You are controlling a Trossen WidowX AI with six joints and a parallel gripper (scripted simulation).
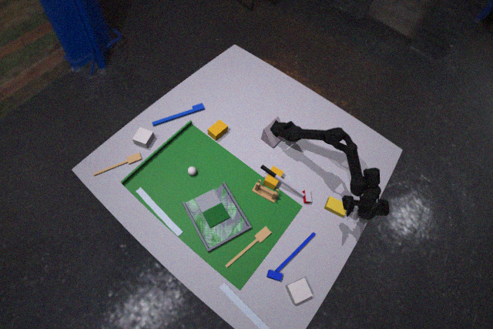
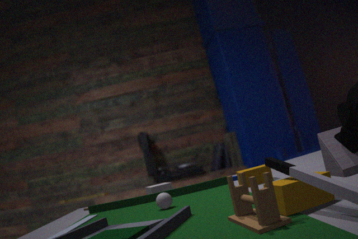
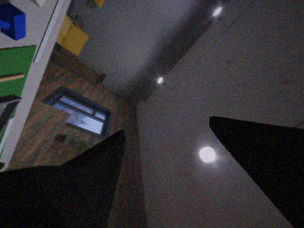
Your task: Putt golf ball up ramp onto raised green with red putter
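Now: gripper tip 10 mm past the wooden stand, 370 mm to the left of it and 250 mm above it. Round my gripper tip: white golf ball: 100 mm ahead, 710 mm to the right, 260 mm below.
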